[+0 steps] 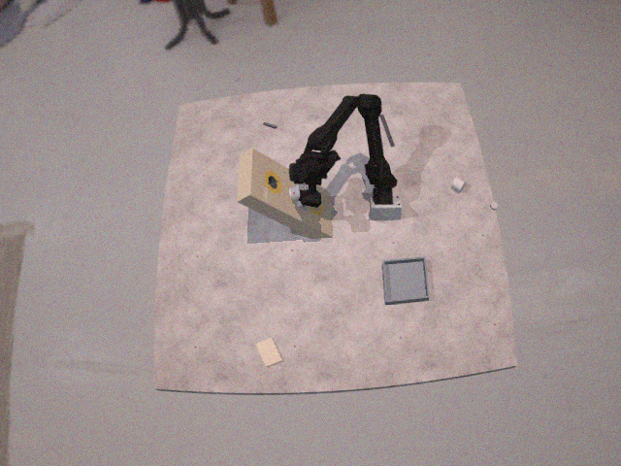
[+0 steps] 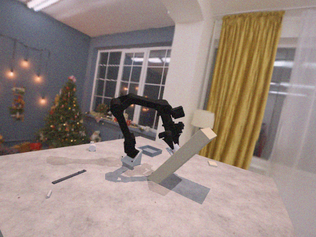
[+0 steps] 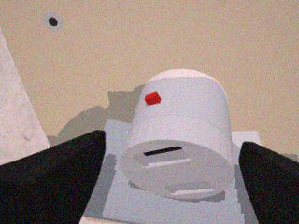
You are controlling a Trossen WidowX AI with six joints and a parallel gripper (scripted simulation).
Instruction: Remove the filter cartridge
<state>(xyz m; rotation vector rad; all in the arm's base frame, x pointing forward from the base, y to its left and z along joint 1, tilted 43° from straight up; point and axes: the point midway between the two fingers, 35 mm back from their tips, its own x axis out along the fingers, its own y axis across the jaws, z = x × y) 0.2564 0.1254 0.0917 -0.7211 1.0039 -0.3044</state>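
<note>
My gripper tip is right at the round filter cartridge. Also, from my gripper tip: service panel (50 mm ahead, 20 mm below); grey tray (360 mm behind, 240 mm to the left, 170 mm below).
</note>
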